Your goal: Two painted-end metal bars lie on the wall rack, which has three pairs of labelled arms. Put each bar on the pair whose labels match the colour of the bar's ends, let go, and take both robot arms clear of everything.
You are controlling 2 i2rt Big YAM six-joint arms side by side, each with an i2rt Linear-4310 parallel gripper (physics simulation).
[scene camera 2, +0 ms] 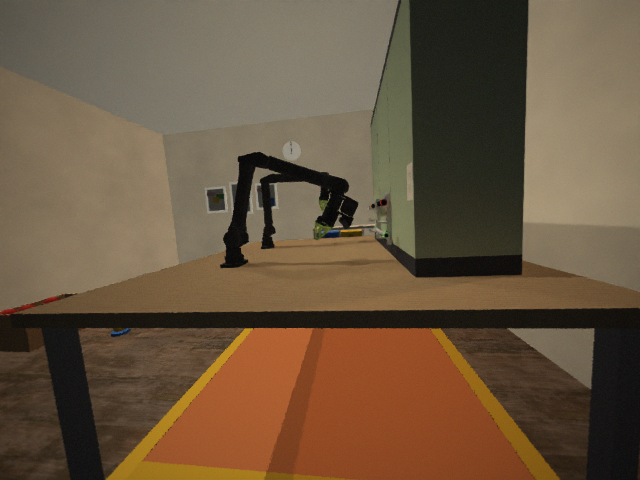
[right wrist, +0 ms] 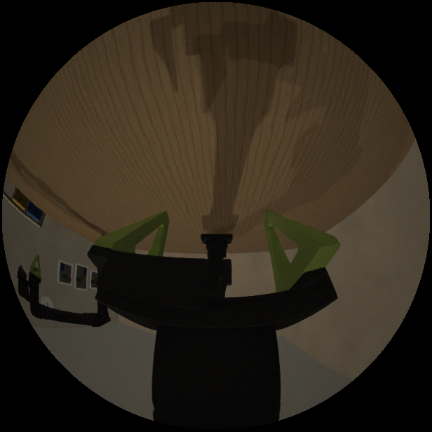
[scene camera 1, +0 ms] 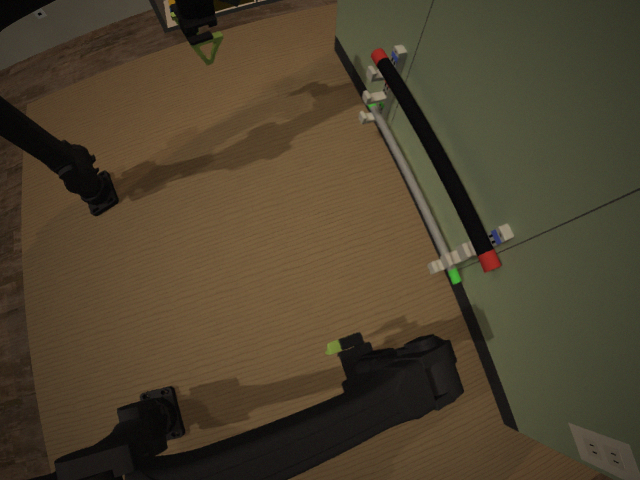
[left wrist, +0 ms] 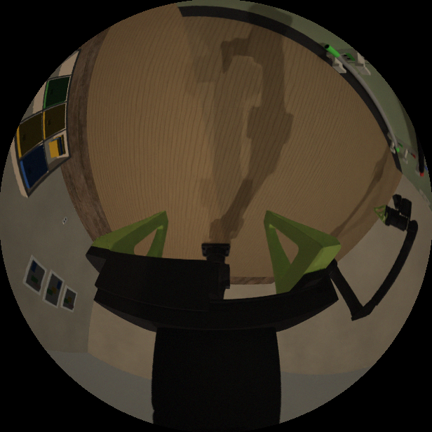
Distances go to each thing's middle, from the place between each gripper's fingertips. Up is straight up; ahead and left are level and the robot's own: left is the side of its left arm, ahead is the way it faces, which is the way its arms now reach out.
Labels:
Now: right hand 34 cm short of the grey bar (scene camera 1: 434, 230), 30 cm to the right of it and 1 cm above it.
Right now the grey bar is 330 mm ahead of my left hand, 430 mm to the right of it and 150 mm below it.

